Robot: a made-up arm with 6 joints. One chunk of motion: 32 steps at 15 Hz.
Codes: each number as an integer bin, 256 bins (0 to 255) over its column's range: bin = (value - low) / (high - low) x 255, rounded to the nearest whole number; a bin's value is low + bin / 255 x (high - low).
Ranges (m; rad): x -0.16..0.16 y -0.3..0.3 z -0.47..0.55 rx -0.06..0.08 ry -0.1..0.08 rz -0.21..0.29
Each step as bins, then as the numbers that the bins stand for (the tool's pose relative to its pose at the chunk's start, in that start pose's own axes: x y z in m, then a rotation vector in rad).
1 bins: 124 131 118 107 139 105
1 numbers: -0.0044 0.0082 0.0020 -0.0013 -0.0019 -0.0041
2 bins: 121 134 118 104 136 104
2 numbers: -0.0082 0.0153 0.0020 -0.0029 -0.0040 -0.0061
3 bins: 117 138 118 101 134 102
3 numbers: -0.0132 0.0247 0.0020 -0.0045 -0.0054 -0.0100
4 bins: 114 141 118 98 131 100
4 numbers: -0.0169 0.0318 0.0020 -0.0062 -0.0075 -0.0139
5 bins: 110 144 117 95 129 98
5 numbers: -0.0220 0.0388 -0.0020 -0.0078 -0.0089 -0.0178
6 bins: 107 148 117 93 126 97
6 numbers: -0.0257 0.0482 -0.0020 -0.0089 -0.0111 -0.0198
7 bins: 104 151 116 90 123 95
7 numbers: -0.0295 0.0553 -0.0060 -0.0106 -0.0132 -0.0237
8 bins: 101 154 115 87 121 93
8 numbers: -0.0333 0.0624 -0.0100 -0.0122 -0.0146 -0.0276
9 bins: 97 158 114 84 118 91
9 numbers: -0.0383 0.0718 -0.0140 -0.0139 -0.0167 -0.0316
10 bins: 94 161 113 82 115 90
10 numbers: -0.0420 0.0788 -0.0180 -0.0150 -0.0188 -0.0335
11 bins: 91 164 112 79 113 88
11 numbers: -0.0458 0.0859 -0.0220 -0.0166 -0.0202 -0.0375
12 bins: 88 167 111 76 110 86
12 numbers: -0.0496 0.0929 -0.0260 -0.0183 -0.0224 -0.0414
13 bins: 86 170 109 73 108 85
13 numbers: -0.0521 0.1000 -0.0340 -0.0199 -0.0238 -0.0433
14 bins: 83 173 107 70 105 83
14 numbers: -0.0558 0.1071 -0.0420 -0.0216 -0.0259 -0.0473
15 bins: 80 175 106 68 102 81
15 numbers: -0.0596 0.1118 -0.0460 -0.0227 -0.0280 -0.0512
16 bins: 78 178 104 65 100 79
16 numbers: -0.0621 0.1188 -0.0540 -0.0243 -0.0294 -0.0551
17 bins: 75 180 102 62 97 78
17 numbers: -0.0659 0.1235 -0.0620 -0.0260 -0.0315 -0.0571
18 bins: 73 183 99 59 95 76
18 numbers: -0.0684 0.1306 -0.0740 -0.0276 -0.0329 -0.0610
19 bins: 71 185 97 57 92 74
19 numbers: -0.0709 0.1353 -0.0820 -0.0287 -0.0351 -0.0649
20 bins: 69 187 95 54 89 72
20 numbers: -0.0734 0.1400 -0.0900 -0.0304 -0.0372 -0.0688
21 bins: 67 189 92 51 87 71
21 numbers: -0.0759 0.1447 -0.1020 -0.0320 -0.0386 -0.0708
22 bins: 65 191 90 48 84 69
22 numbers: -0.0784 0.1494 -0.1100 -0.0336 -0.0407 -0.0747
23 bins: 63 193 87 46 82 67
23 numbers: -0.0809 0.1541 -0.1220 -0.0347 -0.0421 -0.0786
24 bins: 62 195 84 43 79 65
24 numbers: -0.0822 0.1588 -0.1340 -0.0364 -0.0442 -0.0825
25 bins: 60 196 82 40 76 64
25 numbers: -0.0847 0.1612 -0.1420 -0.0380 -0.0464 -0.0845
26 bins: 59 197 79 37 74 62
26 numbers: -0.0860 0.1635 -0.1540 -0.0397 -0.0478 -0.0884
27 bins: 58 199 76 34 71 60
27 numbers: -0.0872 0.1682 -0.1660 -0.0413 -0.0499 -0.0924
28 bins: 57 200 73 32 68 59
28 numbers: -0.0885 0.1706 -0.1780 -0.0424 -0.0520 -0.0943
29 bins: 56 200 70 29 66 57
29 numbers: -0.0897 0.1706 -0.1900 -0.0441 -0.0534 -0.0982
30 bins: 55 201 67 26 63 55
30 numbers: -0.0910 0.1729 -0.2020 -0.0457 -0.0555 -0.1022
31 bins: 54 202 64 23 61 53
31 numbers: -0.0922 0.1753 -0.2140 -0.0474 -0.0569 -0.1061
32 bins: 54 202 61 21 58 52
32 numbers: -0.0922 0.1753 -0.2260 -0.0485 -0.0591 -0.1080
